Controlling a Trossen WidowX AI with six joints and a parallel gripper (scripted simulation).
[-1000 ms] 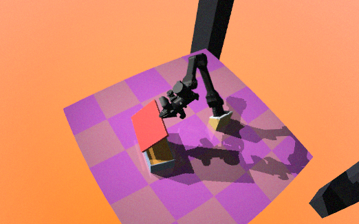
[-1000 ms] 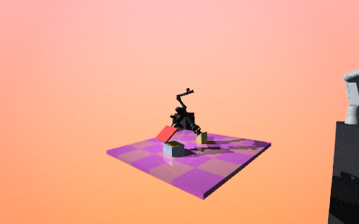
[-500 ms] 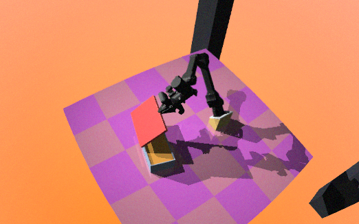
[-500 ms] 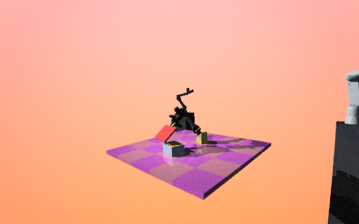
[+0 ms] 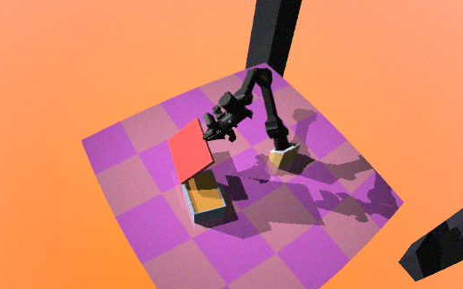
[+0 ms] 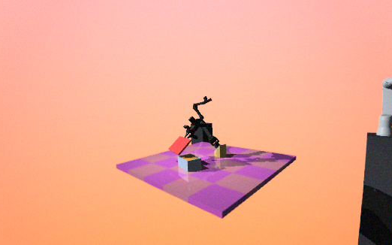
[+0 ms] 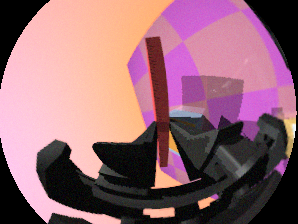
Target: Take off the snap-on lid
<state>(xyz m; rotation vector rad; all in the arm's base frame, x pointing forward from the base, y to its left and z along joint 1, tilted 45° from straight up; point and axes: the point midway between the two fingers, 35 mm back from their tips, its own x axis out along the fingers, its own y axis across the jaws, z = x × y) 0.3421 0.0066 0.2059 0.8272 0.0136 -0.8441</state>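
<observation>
Right now the red lid is 6 cm ahead of my gripper tip, 5 cm below it and 2 cm to the right of it. Round my gripper tip: storage box 19 cm below, 13 cm to the left, 9 cm ahead.
</observation>
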